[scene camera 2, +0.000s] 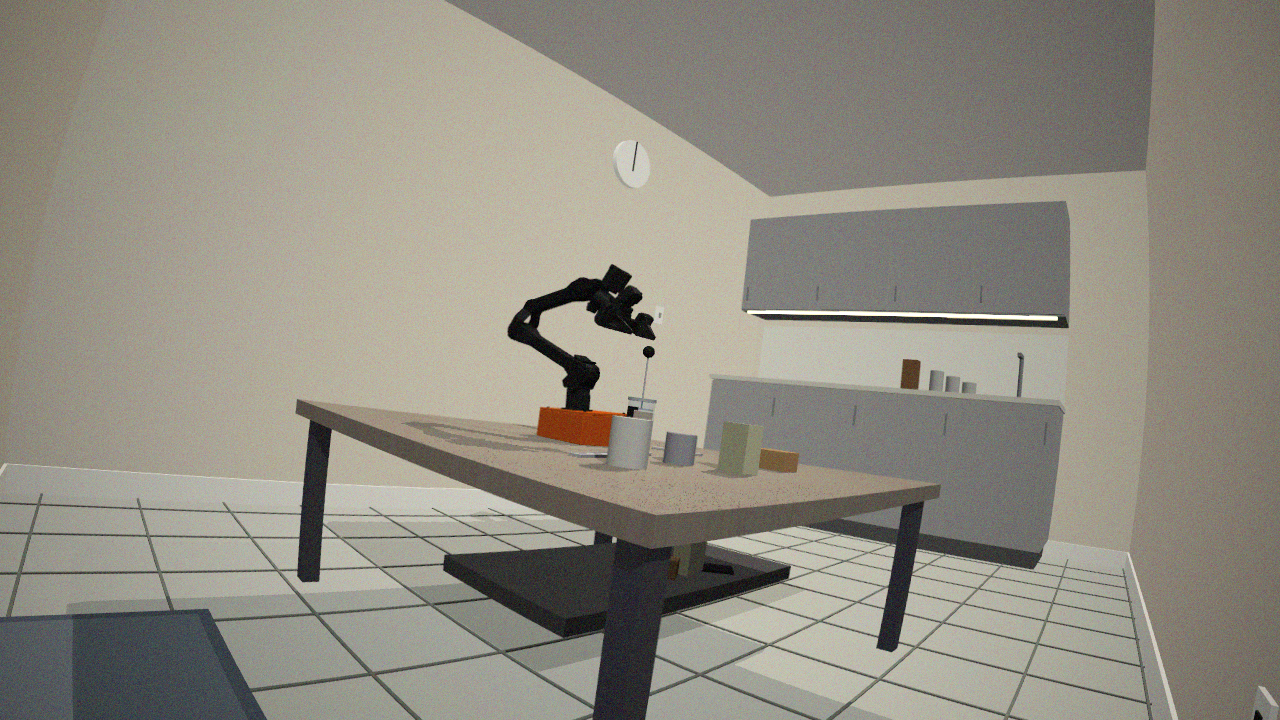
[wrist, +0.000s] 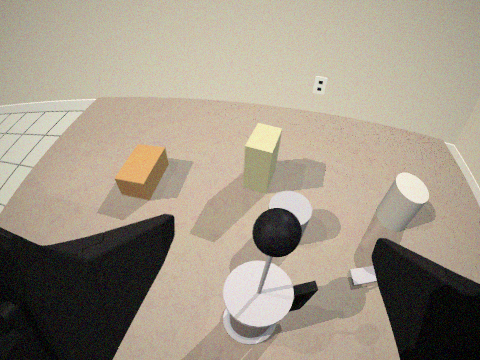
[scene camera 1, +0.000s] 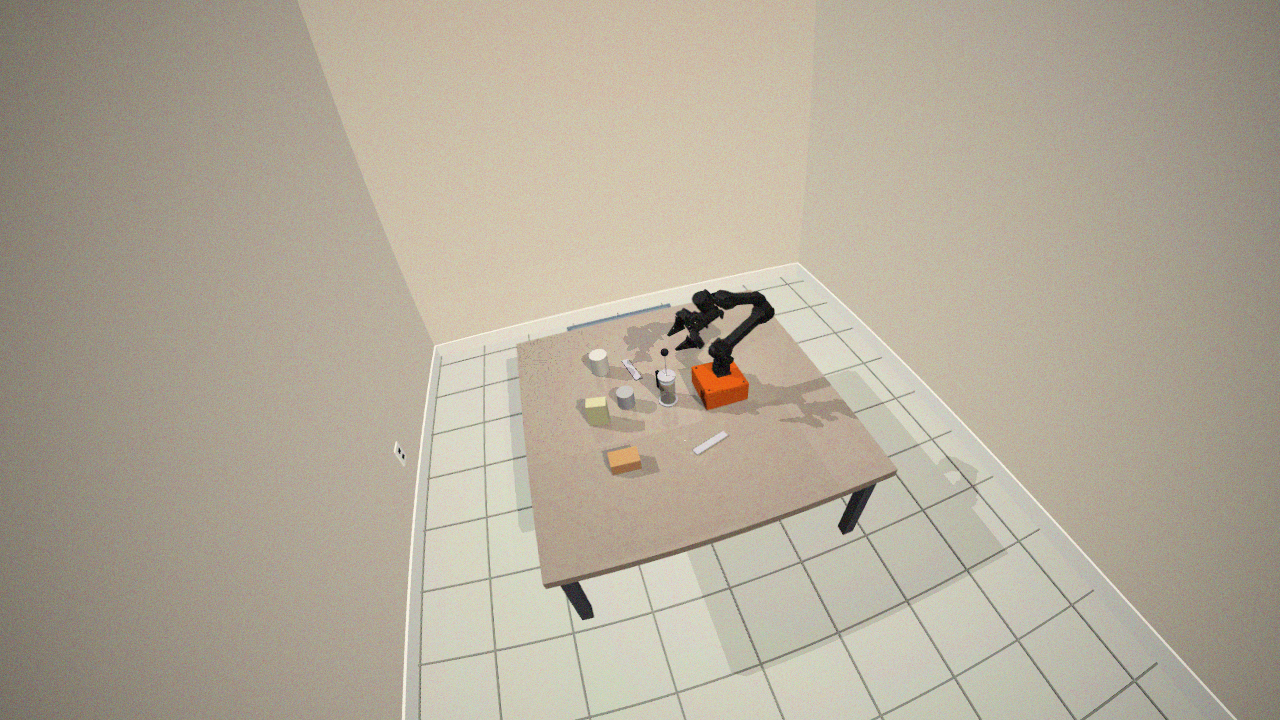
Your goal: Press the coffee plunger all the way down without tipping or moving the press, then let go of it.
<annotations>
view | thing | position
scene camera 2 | gripper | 643, 335
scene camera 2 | coffee press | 641, 408
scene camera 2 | orange block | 784, 461
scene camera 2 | low grey cylinder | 680, 448
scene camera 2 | white cylinder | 629, 442
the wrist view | gripper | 278, 239
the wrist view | coffee press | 257, 295
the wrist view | orange block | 142, 171
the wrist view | low grey cylinder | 292, 201
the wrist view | white cylinder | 407, 195
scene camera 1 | gripper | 671, 342
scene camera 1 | coffee press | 665, 379
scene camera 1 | orange block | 624, 460
</annotations>
